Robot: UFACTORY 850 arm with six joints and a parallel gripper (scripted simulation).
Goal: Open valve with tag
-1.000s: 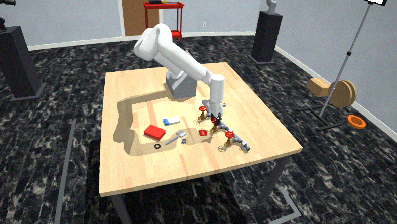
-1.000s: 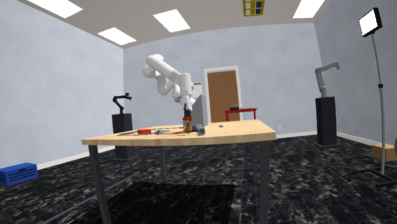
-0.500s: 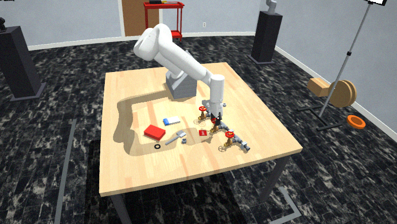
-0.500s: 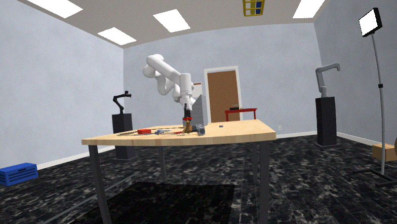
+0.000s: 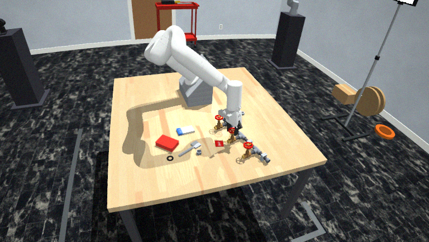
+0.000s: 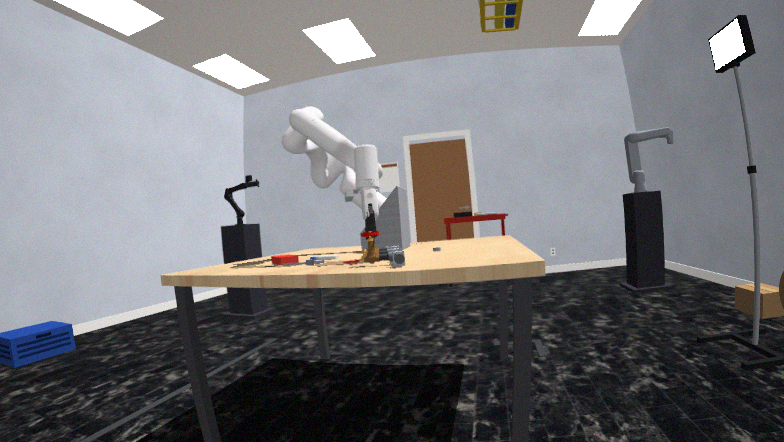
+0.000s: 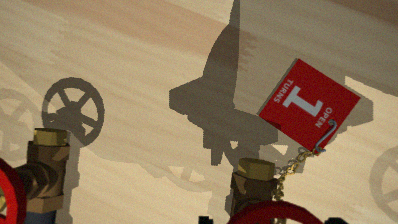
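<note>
Right now the red tag is 90 mm below my hand, 80 mm to the right of it and 10 mm behind it. From my hand the other things lie so: grey cylinder: 220 mm to the right, 90 mm below, 50 mm ahead; then grey tool: 260 mm to the right, 90 mm below; then white card: 260 mm to the right, 170 mm behind, 90 mm below.
</note>
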